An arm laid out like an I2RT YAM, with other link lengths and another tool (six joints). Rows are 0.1 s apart.
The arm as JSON. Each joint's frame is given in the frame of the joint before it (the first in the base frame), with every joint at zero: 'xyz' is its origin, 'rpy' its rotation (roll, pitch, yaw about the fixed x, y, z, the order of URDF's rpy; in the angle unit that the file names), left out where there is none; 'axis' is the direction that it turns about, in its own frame. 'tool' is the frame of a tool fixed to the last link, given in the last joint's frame.
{
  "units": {
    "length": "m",
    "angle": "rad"
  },
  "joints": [
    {
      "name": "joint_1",
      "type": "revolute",
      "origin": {
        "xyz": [
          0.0,
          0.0,
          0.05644
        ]
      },
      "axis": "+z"
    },
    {
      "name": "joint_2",
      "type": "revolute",
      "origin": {
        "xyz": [
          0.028,
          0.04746,
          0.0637
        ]
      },
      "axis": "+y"
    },
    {
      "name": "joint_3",
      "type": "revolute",
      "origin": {
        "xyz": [
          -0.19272,
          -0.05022,
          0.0
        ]
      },
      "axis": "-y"
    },
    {
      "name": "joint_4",
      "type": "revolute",
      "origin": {
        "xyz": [
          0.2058,
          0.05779,
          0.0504
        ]
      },
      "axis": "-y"
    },
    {
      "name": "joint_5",
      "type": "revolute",
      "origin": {
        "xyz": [
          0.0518,
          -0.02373,
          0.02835
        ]
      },
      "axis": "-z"
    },
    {
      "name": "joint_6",
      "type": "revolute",
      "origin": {
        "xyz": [
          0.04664,
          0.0,
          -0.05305
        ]
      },
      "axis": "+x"
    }
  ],
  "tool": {
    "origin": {
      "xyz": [
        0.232,
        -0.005,
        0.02
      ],
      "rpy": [
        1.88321,
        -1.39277,
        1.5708
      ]
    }
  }
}
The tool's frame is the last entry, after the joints.
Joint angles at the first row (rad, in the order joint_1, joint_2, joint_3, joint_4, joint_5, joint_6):
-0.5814 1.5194 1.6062 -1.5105 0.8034 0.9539
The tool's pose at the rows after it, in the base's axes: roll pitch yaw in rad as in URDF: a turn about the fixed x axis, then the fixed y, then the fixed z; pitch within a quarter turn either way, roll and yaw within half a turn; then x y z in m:
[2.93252, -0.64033, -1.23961, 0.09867, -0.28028, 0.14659]
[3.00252, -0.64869, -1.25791, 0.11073, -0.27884, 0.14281]
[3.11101, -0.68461, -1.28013, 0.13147, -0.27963, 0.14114]
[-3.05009, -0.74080, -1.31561, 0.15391, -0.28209, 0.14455]
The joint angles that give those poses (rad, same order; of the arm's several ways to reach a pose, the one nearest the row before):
-0.5801 1.5178 1.6044 -1.5087 0.7911 0.9518
-0.5812 1.4913 1.5970 -1.4694 0.7486 0.9273
-0.5813 1.4335 1.5612 -1.3812 0.6953 0.8843
-0.5796 1.3635 1.5093 -1.2744 0.6491 0.8491

